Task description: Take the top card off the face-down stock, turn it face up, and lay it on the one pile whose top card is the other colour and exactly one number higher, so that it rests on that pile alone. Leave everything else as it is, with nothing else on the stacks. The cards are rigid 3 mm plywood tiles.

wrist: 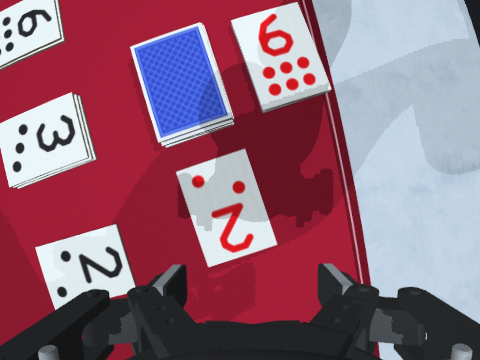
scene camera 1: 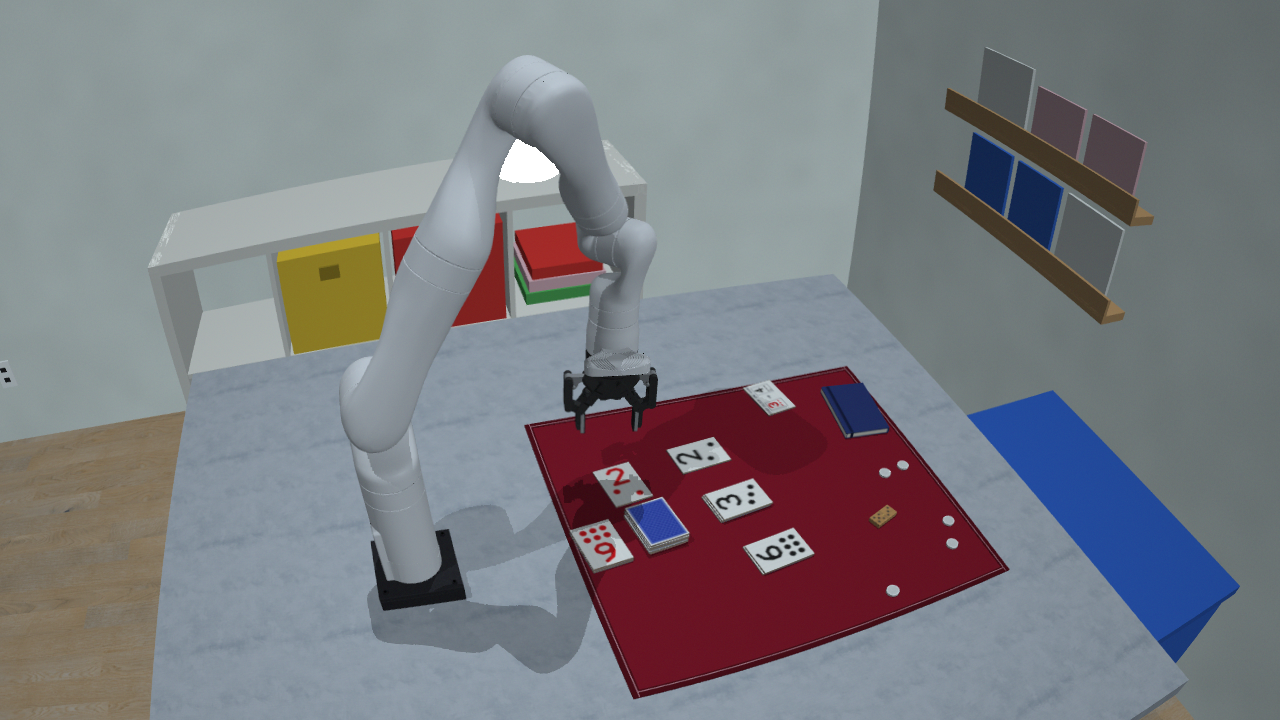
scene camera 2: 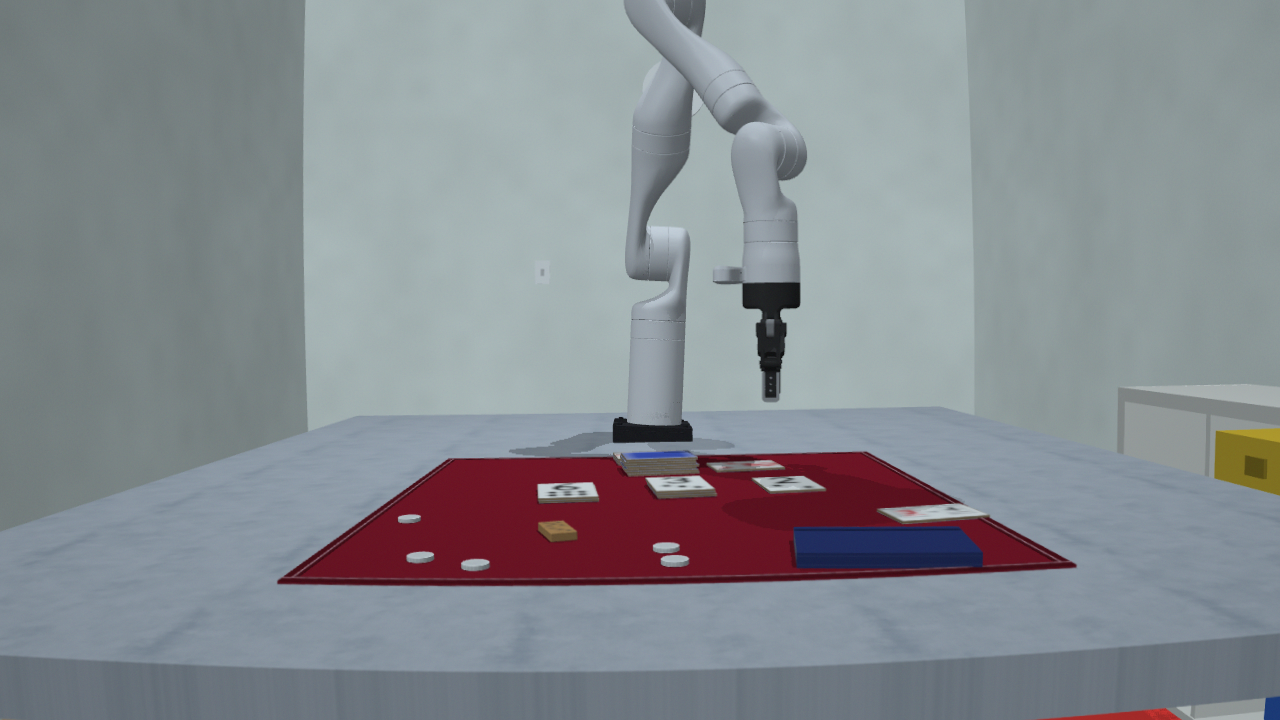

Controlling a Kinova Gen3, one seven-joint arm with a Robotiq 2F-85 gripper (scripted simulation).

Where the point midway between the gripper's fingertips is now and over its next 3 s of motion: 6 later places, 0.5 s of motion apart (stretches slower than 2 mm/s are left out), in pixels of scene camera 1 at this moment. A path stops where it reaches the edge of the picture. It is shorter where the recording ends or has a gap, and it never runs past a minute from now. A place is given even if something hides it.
My gripper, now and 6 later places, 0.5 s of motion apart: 608,429; 605,437; 603,445; 607,450; 614,452; 620,452; 622,451
